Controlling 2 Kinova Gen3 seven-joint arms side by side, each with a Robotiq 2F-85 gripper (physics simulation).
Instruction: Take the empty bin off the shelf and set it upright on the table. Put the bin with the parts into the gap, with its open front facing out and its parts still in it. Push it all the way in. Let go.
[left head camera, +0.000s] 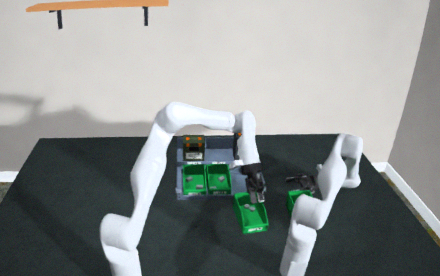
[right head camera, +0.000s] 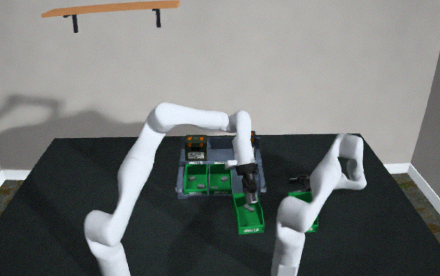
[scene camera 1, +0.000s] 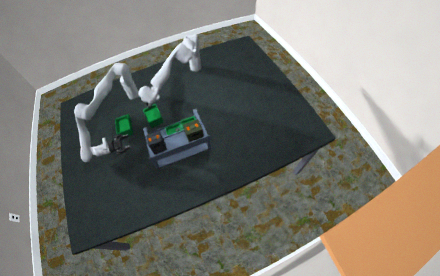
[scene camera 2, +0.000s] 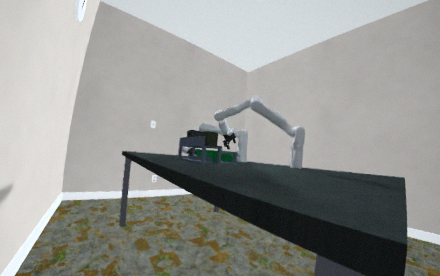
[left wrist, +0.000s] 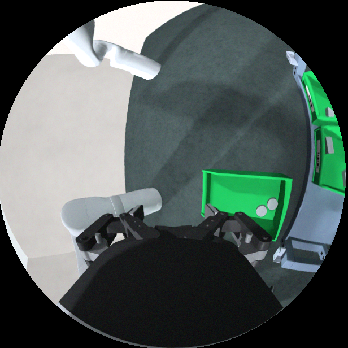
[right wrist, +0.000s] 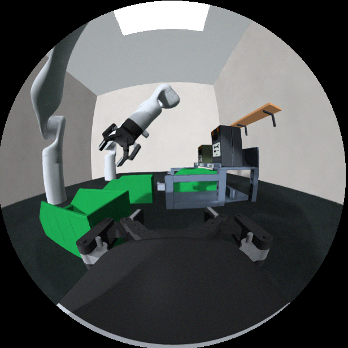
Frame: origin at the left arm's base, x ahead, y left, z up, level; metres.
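Seen in the pictures: left gripper, between the fingertips: (left head camera: 257, 202) (right head camera: 252, 203) (scene camera 2: 232, 146); right gripper, between the fingertips: (left head camera: 288, 186) (right head camera: 290, 187) (scene camera 1: 129, 140); left arm's base, origin of its link: (scene camera 1: 196, 67) (scene camera 2: 295, 167); right arm's base, origin of its link: (left head camera: 292, 270) (right head camera: 283, 273) (scene camera 1: 134, 95) (scene camera 2: 241, 161).
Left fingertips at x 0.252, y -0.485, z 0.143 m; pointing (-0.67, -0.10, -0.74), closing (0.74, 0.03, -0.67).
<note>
Offsets run from my left fingertips to a thing's middle. "spot": to the spot under its first point.
The green bin with parts @[dz -0.105, dx +0.070, dy +0.001 m] (left head camera: 257, 220) (right head camera: 250, 222) (left wrist: 230, 190) (right wrist: 142, 189) stands upright on the table before the shelf's right-hand gap, its labelled front toward the head cameras. Round grey parts @[spot: dz -0.131, dx +0.133, dy -0.010 m] (left head camera: 248, 206) (left wrist: 267, 206) lie inside. My left gripper (left head camera: 257, 199) (left wrist: 173, 211) (right wrist: 107, 157) is open above this bin, apart from it. The empty green bin @[dz -0.105, dx +0.047, dy -0.224 m] (right head camera: 311, 220) (scene camera 1: 123, 125) (right wrist: 75, 220) stands upright to its right in the head views, partly hidden by the right arm. My right gripper (scene camera 1: 128, 145) (right wrist: 173, 215) is open and empty behind the empty bin.
The grey shelf (left head camera: 205, 197) (scene camera 1: 182, 156) holds two green bins @[dz -0.099, dx +0.317, dy +0.201 m] (left head camera: 194, 180) (left head camera: 218, 180) with parts, left of the gap. A dark olive box @[dz +0.008, dx +0.415, dy +0.193 m] (left head camera: 193, 148) (scene camera 1: 193, 131) and a black box @[dz +0.020, dx +0.392, dy -0.036 m] (scene camera 1: 156, 144) (right wrist: 227, 146) stand on top. An orange wall shelf (left head camera: 100, 6) hangs behind.
</note>
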